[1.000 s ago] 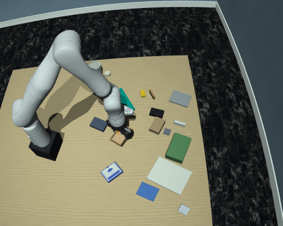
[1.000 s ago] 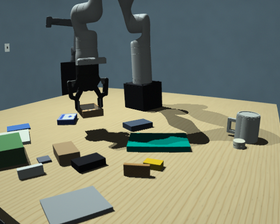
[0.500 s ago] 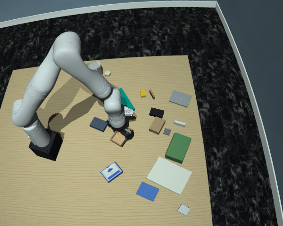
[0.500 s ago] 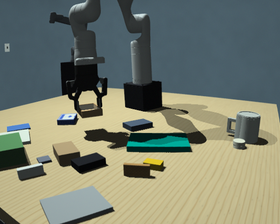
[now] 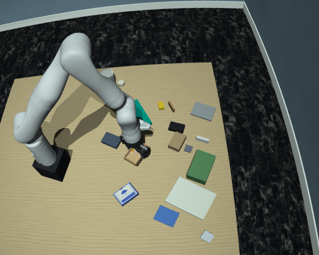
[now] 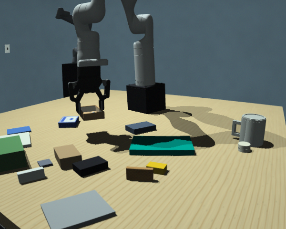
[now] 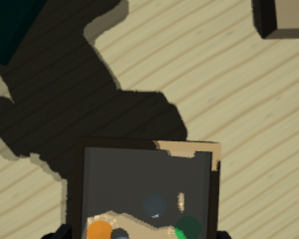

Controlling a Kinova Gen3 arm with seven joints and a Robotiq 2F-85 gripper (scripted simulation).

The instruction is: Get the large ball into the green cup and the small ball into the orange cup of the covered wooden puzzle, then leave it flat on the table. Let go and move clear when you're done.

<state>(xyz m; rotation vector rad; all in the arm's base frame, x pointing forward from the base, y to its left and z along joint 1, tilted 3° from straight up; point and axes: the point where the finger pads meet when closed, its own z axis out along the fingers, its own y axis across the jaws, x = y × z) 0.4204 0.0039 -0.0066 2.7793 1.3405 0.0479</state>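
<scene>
Right now my hand is 20 mm above the covered wooden puzzle. Round my hand: tan block 190 mm ahead, 70 mm to the left, 80 mm below; then teal slab 250 mm to the left, 80 mm below; then dark blue block 130 mm behind, 120 mm to the left, 80 mm below.
</scene>
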